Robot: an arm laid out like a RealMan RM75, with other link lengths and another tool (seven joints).
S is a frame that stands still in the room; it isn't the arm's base.
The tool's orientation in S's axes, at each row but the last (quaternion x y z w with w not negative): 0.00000, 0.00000, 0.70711, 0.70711; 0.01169, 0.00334, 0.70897, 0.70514; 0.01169, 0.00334, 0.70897, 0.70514; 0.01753, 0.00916, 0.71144, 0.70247; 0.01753, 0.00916, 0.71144, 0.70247; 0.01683, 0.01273, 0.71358, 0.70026; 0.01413, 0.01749, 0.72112, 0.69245; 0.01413, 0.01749, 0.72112, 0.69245; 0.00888, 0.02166, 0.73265, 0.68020; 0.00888, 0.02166, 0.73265, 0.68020
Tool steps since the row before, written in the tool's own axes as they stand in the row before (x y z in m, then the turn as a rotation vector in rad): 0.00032, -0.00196, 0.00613, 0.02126, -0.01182, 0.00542; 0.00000, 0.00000, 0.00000, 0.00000, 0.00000, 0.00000; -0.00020, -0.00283, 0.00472, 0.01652, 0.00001, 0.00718; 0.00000, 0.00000, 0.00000, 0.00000, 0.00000, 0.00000; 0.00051, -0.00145, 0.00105, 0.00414, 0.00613, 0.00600; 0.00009, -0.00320, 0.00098, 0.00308, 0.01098, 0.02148; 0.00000, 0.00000, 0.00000, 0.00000, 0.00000, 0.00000; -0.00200, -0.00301, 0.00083, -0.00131, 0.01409, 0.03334; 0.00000, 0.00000, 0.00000, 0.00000, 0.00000, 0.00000; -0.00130, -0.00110, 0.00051, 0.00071, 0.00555, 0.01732
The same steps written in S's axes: 0.00196, 0.00032, 0.00613, 0.01182, 0.02126, 0.00542; 0.00000, 0.00000, 0.00000, 0.00000, 0.00000, 0.00000; 0.00293, -0.00024, 0.00466, 0.00006, 0.01643, 0.00737; 0.00000, 0.00000, 0.00000, 0.00000, 0.00000, 0.00000; 0.00148, 0.00052, 0.00100, -0.00595, 0.00399, 0.00628; 0.00324, 0.00015, 0.00085, -0.01013, 0.00276, 0.02194; 0.00000, 0.00000, 0.00000, 0.00000, 0.00000, 0.00000; 0.00312, -0.00187, 0.00070, -0.01252, -0.00169, 0.03394; 0.00000, 0.00000, 0.00000, 0.00000, 0.00000, 0.00000; 0.00121, -0.00121, 0.00048, -0.00485, 0.00064, 0.01753
